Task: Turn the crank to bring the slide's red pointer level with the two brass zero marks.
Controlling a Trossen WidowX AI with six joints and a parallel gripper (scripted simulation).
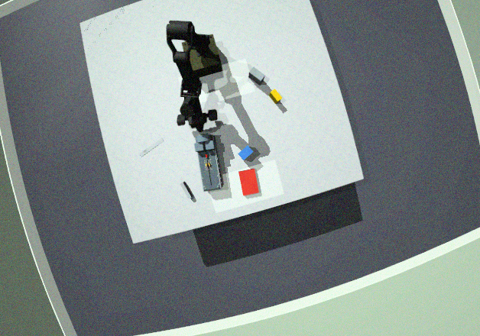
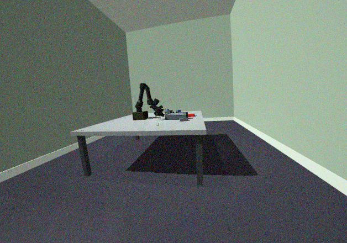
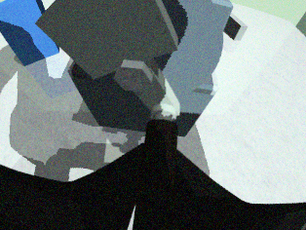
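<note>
Now: gripper tip 120 mm short of the red pointer, 10 mm to the left of it and 40 mm below it. From my gripper tip the other things lie so: blue block (180 mm ahead, 160 mm to the left, 10 mm above); then crank handle (20 mm behind, 20 mm above); then pale strip (30 mm behind, 280 mm to the right, 40 mm below).
</note>
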